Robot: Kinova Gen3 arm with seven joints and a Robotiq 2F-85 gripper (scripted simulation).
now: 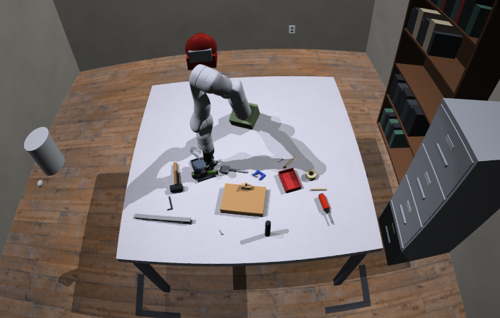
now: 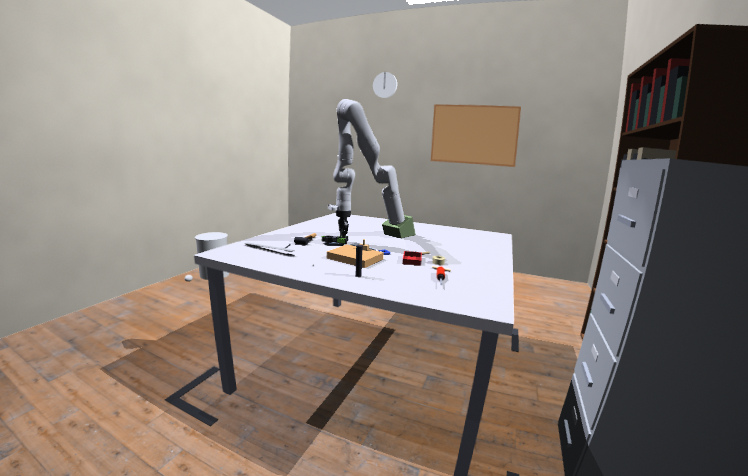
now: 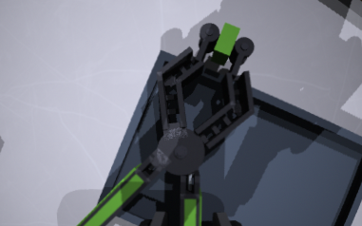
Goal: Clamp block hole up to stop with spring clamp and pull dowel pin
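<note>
My hand is 1 cm past the dark grey tray, 4 cm to the left of it and 3 cm above it. Round my hand: round dowel pin (15 cm ahead, 18 cm to the left, 2 cm above); grey t-shaped tool (2 cm ahead, 11 cm to the left, 3 cm below); wooden block (15 cm ahead, 18 cm to the left, 1 cm above).
</note>
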